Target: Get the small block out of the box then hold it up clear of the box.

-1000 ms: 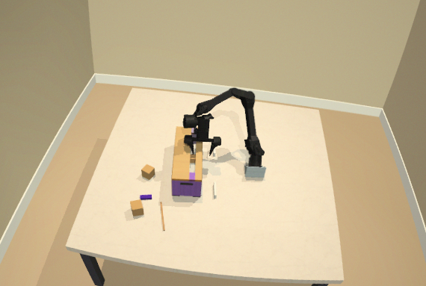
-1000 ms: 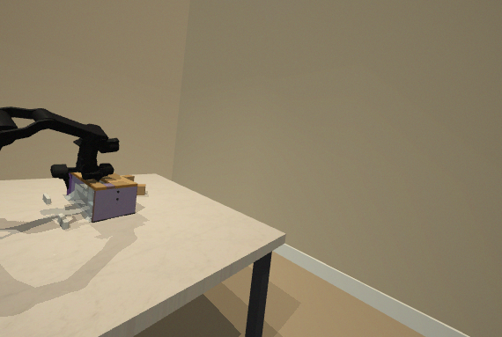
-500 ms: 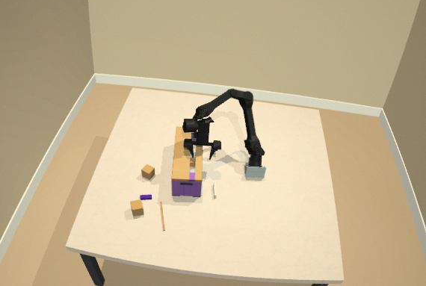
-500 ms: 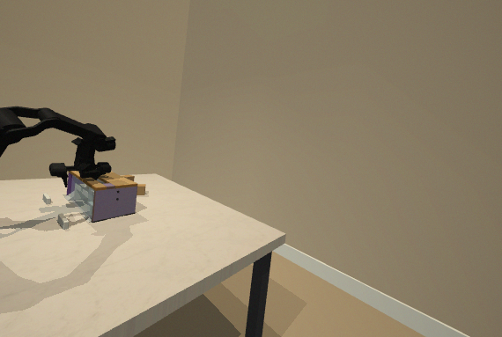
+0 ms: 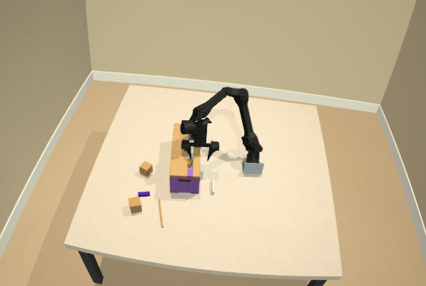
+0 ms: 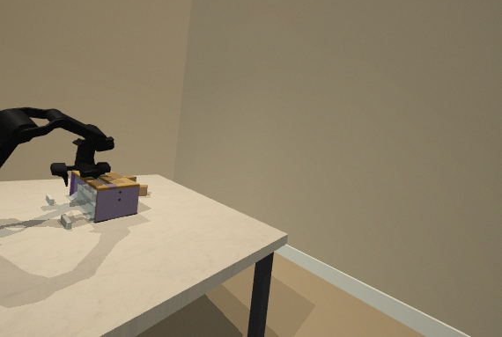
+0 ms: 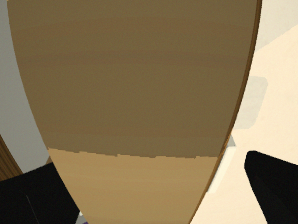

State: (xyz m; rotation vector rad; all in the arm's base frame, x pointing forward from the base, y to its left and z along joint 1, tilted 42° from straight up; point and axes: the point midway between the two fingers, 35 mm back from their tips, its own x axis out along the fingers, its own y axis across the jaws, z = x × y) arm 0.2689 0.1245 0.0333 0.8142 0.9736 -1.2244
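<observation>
My gripper tip is now 50 mm short of the small tan block and 30 mm to the right of it. Round my gripper tip: thin stick 140 mm ahead, 300 mm to the left, 90 mm below; box 40 mm ahead, 40 mm to the right, 30 mm below.
</observation>
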